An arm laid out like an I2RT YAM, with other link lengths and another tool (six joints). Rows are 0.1 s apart.
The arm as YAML. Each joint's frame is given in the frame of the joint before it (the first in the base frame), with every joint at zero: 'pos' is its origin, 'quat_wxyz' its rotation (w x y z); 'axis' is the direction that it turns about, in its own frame. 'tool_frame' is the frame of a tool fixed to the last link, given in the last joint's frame.
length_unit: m
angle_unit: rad
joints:
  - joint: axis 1
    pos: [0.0, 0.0, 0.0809]
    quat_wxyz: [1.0, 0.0, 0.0, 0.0]
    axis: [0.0, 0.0, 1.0]
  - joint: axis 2
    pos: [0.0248, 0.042, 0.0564]
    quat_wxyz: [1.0, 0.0, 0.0, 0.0]
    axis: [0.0, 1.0, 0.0]
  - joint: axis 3
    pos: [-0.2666, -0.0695, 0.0]
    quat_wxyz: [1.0, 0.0, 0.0, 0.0]
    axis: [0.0, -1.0, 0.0]
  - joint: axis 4
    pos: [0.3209, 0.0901, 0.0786]
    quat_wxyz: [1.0, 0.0, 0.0, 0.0]
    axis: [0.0, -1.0, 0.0]
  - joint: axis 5
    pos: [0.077, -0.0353, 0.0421]
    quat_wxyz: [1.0, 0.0, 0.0, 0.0]
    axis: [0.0, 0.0, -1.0]
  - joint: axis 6
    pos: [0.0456, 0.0, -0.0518]
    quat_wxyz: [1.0, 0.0, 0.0, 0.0]
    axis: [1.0, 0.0, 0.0]
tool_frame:
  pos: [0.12, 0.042, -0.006]
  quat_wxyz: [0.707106, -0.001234, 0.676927, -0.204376]
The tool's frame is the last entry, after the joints.
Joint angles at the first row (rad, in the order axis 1, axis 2, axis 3, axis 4, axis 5, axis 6):
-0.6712 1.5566 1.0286 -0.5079 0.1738 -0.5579
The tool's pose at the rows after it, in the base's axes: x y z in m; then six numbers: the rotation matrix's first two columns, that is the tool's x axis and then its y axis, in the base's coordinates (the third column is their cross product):
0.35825 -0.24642 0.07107 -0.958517 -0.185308 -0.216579 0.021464 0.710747 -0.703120
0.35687 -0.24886 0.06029 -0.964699 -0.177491 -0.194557 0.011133 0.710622 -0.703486
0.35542 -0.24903 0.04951 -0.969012 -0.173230 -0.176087 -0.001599 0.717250 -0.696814
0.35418 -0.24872 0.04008 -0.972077 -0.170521 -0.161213 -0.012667 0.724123 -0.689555
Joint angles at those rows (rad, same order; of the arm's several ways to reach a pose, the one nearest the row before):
-0.6720 1.5822 1.0287 -0.4900 0.1764 -0.5583
-0.6720 1.6108 1.0286 -0.4793 0.1928 -0.5583
-0.6720 1.6383 1.0286 -0.4740 0.1989 -0.5587
-0.6720 1.6623 1.0286 -0.4694 0.2020 -0.5591

